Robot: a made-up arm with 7 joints.
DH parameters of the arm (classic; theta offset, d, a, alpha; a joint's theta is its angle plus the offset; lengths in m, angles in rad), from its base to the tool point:
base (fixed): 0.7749 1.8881 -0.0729 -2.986
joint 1: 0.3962 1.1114 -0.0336 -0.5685
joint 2: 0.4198 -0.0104 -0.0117 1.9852
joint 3: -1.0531 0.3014 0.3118 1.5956
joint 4: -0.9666 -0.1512 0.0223 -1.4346
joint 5: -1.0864 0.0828 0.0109 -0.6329
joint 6: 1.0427 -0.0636 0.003 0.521
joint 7: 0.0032 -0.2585 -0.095 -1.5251
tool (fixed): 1.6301 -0.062 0 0
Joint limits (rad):
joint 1: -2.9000..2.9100
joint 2: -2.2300..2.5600
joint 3: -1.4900..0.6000
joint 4: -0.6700..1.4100
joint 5: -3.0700..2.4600
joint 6: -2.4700..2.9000
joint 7: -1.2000..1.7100
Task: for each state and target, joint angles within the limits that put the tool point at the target. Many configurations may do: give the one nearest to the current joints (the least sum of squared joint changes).
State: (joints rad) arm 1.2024 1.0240 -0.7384 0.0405 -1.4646 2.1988 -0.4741
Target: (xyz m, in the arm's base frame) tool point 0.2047 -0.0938 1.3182
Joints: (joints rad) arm 1.1182 1.0802 -0.8956 -0.4716 -1.5396 1.9965 -0.7714
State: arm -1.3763 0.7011 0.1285 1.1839 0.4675 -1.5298 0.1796
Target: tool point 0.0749 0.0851 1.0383
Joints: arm -1.2028 0.9632 0.4397 1.3347 0.3931 -1.5507 0.0378
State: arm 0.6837 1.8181 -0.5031 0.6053 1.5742 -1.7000 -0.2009
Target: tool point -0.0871 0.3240 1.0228
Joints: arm 0.7788 1.8645 -1.0281 0.7864 1.6111 -1.6783 -0.0159
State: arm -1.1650 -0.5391 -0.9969 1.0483 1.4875 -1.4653 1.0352
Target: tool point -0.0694 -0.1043 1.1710
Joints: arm -1.5819 -1.1826 -1.1839 0.8265 1.5038 -1.4563 1.0216
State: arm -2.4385 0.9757 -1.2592 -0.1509 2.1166 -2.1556 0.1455
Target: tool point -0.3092 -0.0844 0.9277
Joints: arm -2.5055 0.6491 -1.4777 -0.6700 1.8045 -1.8378 0.1089
